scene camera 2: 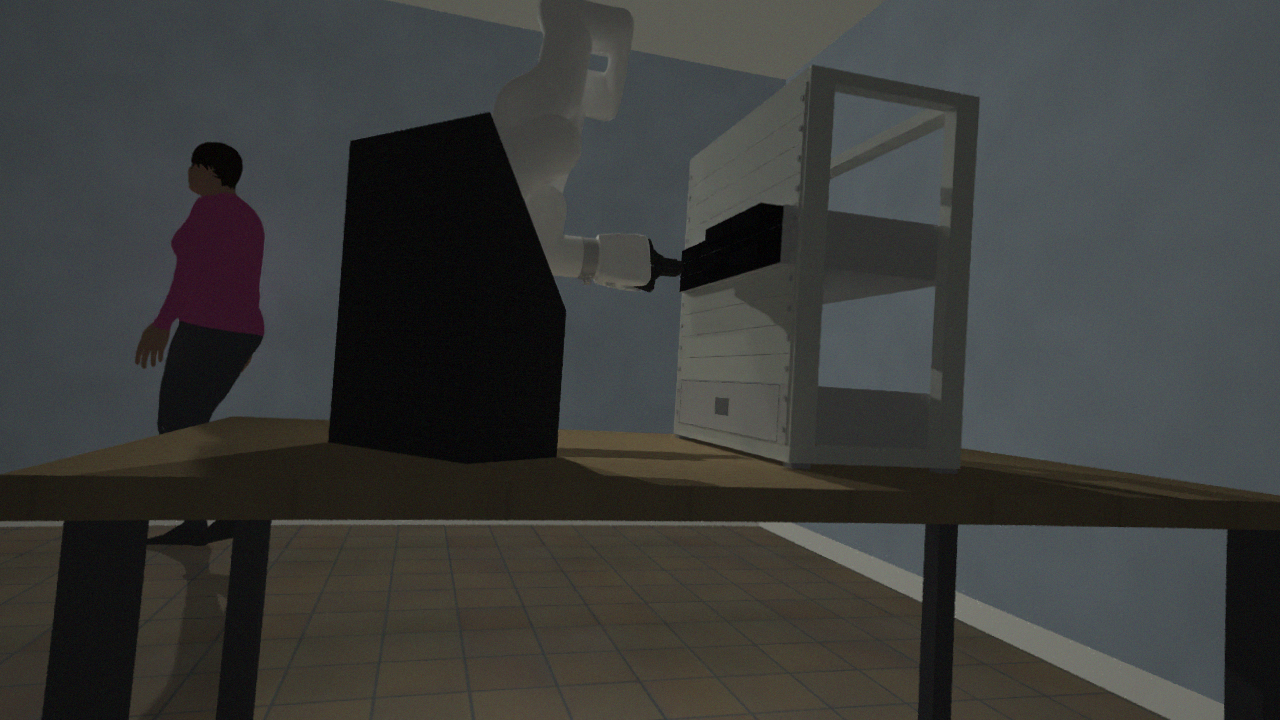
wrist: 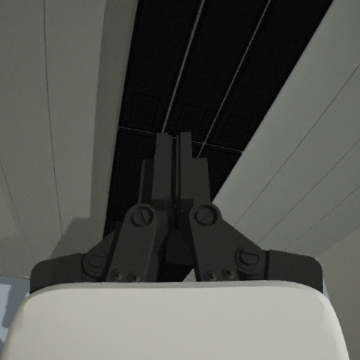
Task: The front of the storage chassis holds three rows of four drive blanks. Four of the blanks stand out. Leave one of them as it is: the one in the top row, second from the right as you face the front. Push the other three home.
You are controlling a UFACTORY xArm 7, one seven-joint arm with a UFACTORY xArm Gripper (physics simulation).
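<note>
A pale rack and my gripper are visible.
</note>
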